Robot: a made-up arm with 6 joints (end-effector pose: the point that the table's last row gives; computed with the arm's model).
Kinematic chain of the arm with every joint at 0, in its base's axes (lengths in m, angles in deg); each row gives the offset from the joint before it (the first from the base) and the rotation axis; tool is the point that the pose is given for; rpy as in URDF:
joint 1: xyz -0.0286 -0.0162 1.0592 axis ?
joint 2: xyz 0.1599 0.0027 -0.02 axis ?
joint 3: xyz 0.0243 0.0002 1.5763 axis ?
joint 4: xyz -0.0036 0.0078 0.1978 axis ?
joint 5: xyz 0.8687 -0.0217 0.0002 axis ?
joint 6: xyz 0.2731 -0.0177 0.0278 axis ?
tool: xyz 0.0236 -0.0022 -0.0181 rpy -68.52 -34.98 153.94
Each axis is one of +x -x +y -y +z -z.
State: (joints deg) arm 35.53 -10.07 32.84 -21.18 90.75 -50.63
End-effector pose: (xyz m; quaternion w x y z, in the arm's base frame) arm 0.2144 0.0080 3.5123 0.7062 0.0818 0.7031 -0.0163
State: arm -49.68 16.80 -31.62 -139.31 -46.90 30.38
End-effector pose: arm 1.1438 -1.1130 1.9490 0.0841 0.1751 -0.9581 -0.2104
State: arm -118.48 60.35 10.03 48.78 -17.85 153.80
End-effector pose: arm -1.2395 -2.1324 1.0321 0.2480 0.6780 0.4071 0.5596
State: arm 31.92 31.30 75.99 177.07 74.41 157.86
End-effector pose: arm 1.3849 0.9468 2.9377 0.3031 0.5066 -0.4876 0.6432
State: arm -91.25 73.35 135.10 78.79 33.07 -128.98
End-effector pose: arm 0.1243 -1.9865 2.5532 0.2490 -0.3885 -0.5776 0.6734
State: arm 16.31 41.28 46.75 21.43 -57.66 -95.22
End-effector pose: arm 2.1686 0.5275 2.2936 0.5735 0.3188 -0.7436 0.1283
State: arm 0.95 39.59 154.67 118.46 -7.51 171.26
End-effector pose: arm 0.4520 0.0277 3.1965 0.6692 0.0874 0.6585 -0.3330
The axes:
joint 1: +z
joint 2: +y
joint 3: -y
joint 4: -x
joint 5: -y
joint 6: -x

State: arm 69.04 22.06 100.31 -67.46 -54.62 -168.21
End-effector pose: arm 0.1132 0.9047 3.5593 0.2987 0.8102 0.1520 -0.4809
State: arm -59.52 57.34 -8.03 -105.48 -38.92 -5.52
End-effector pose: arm 1.2276 -1.7688 0.9540 0.2119 0.1491 -0.8172 -0.5149
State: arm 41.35 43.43 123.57 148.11 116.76 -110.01
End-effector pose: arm 0.9045 1.0202 2.8592 0.2699 -0.1574 -0.1298 -0.9410
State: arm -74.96 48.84 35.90 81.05 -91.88 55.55
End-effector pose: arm 0.2769 -2.2757 2.0637 0.7336 0.5946 0.3224 -0.0658
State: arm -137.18 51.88 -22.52 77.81 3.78 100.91
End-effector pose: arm -1.4476 -1.4001 0.9480 0.5191 0.6124 0.1731 0.5705
